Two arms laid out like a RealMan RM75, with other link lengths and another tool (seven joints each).
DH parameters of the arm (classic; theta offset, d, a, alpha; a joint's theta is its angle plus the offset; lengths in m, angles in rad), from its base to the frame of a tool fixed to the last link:
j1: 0 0.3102 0 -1.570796
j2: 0 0 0 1.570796
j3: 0 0.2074 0 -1.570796
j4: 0 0 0 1.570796
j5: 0 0.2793 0 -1.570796
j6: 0 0 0 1.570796
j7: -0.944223 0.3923 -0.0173 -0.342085
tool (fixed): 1.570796 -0.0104 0 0
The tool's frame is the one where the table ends.
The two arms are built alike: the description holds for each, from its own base.
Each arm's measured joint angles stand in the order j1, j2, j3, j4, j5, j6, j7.
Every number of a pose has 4 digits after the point. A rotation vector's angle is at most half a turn.
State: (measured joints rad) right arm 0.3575 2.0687 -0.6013 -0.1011 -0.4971 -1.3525 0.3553; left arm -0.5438 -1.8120 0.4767 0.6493 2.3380 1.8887 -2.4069
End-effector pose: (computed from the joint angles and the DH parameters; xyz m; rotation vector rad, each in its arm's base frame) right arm 0.3881 0.5267 0.2320 -1.2101 1.1831 1.1683; left arm -0.2553 0.3622 -0.0132 -2.5403 -1.1372 -0.8538
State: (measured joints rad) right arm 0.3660 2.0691 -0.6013 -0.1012 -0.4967 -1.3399 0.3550; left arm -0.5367 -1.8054 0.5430 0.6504 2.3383 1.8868 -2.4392
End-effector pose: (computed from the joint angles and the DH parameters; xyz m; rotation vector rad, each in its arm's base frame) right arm 0.3878 0.5309 0.2297 -1.2118 1.1913 1.1669; left arm -0.2651 0.3486 -0.0212 -2.5715 -1.1932 -0.7791
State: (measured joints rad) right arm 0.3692 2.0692 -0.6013 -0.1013 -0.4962 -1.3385 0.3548; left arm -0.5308 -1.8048 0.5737 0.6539 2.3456 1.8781 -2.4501
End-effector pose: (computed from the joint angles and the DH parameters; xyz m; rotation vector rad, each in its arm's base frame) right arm 0.3866 0.5323 0.2295 -1.2131 1.1910 1.1684; left arm -0.2740 0.3425 -0.0257 -2.5823 -1.2152 -0.7304
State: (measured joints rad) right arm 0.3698 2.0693 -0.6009 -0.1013 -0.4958 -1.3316 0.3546; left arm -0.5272 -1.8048 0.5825 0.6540 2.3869 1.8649 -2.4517
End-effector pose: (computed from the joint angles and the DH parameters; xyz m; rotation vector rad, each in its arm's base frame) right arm 0.3887 0.5329 0.2285 -1.2105 1.1973 1.1646; left arm -0.2908 0.3351 -0.0297 -2.5870 -1.2392 -0.6592
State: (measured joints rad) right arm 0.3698 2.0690 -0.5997 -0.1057 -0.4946 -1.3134 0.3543; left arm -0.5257 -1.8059 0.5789 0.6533 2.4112 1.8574 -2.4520
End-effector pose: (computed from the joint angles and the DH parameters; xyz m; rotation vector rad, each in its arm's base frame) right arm 0.3941 0.5345 0.2278 -1.2032 1.2093 1.1541; left arm -0.2993 0.3322 -0.0311 -2.5833 -1.2517 -0.6278
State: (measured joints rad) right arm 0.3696 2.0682 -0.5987 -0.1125 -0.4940 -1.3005 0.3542; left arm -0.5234 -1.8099 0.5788 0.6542 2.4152 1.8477 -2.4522
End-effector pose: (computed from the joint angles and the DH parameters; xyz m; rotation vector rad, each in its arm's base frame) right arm 0.3972 0.5359 0.2291 -1.1989 1.2132 1.1468; left arm -0.3023 0.3332 -0.0328 -2.5766 -1.2530 -0.6208
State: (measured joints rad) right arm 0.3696 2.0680 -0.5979 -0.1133 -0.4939 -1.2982 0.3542; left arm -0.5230 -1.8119 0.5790 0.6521 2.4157 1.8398 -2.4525
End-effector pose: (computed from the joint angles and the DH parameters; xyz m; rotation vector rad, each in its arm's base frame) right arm 0.3980 0.5360 0.2294 -1.1973 1.2142 1.1457; left arm -0.3037 0.3345 -0.0342 -2.5714 -1.2536 -0.6191
